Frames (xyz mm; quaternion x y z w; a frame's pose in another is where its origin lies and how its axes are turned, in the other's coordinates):
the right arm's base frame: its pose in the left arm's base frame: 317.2 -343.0 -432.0 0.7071 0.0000 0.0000 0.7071
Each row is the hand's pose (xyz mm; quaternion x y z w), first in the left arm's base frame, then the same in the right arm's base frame.
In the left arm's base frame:
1: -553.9 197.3 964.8 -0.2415 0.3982 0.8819 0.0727
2: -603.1 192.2 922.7 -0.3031 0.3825 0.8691 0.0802
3: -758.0 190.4 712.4 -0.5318 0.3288 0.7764 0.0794
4: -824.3 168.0 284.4 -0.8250 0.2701 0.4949 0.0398
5: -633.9 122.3 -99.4 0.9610 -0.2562 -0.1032 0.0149
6: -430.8 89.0 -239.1 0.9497 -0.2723 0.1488 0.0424
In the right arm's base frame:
1: -871.1 1396.8 -540.3 0.2222 -0.9052 -0.3420 0.1194
2: -920.3 1354.7 -535.2 0.2710 -0.8850 -0.3441 0.1576
3: -1075.2 1144.4 -533.4 0.4322 -0.7815 -0.3165 0.3199
4: -1141.5 716.4 -511.0 0.6115 -0.5409 -0.1590 0.5552
5: -951.1 332.6 -465.3 0.6690 -0.2541 0.1082 0.6901
6: -748.0 192.9 -432.0 0.6416 -0.0873 0.2978 0.7015

